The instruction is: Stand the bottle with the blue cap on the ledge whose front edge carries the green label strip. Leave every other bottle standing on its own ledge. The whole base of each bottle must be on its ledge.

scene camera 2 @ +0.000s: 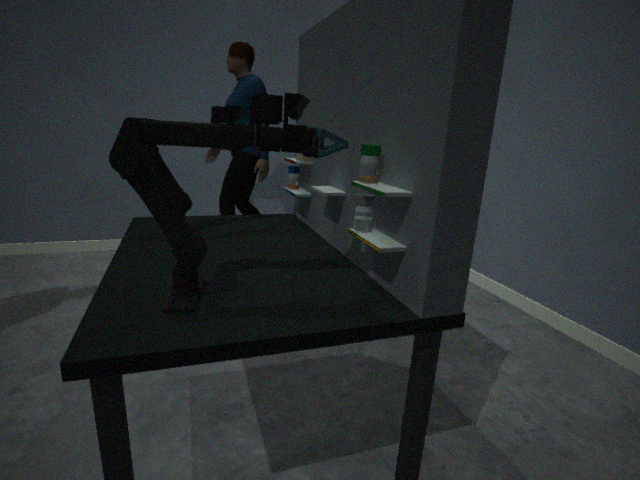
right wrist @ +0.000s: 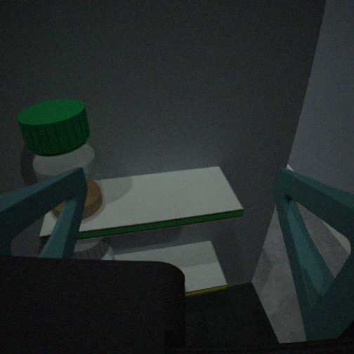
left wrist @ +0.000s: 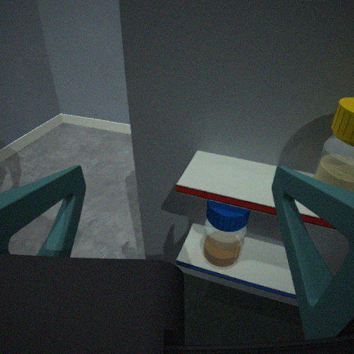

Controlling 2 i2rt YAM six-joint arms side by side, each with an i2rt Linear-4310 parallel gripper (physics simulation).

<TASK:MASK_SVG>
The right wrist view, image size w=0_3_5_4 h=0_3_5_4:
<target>right gripper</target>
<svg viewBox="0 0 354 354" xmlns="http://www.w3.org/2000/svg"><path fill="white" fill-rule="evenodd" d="M0 195L0 354L354 354L353 193L320 183L284 167L277 169L273 184L273 195L299 302L306 341L231 346L185 346L185 277L183 272L175 265L163 261L72 258L87 193L86 179L81 166L74 167L25 188ZM296 202L299 202L299 204L321 218L322 221L332 226L350 242L350 254L335 278L315 247L313 240L311 240ZM65 200L51 235L48 237L43 249L41 249L39 256L12 256L10 246L13 237Z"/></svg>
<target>green-capped bottle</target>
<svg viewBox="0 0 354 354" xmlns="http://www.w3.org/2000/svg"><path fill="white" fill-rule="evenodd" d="M65 200L49 211L55 222ZM30 105L18 113L17 120L27 149L34 153L32 168L37 181L44 181L59 173L81 166L86 179L87 193L80 225L93 220L103 211L105 198L95 151L87 141L89 129L84 103L76 99L59 98Z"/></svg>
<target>grey-capped bottle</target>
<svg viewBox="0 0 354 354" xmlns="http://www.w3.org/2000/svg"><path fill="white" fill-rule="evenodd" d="M109 237L76 240L72 258L114 260Z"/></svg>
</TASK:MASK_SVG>
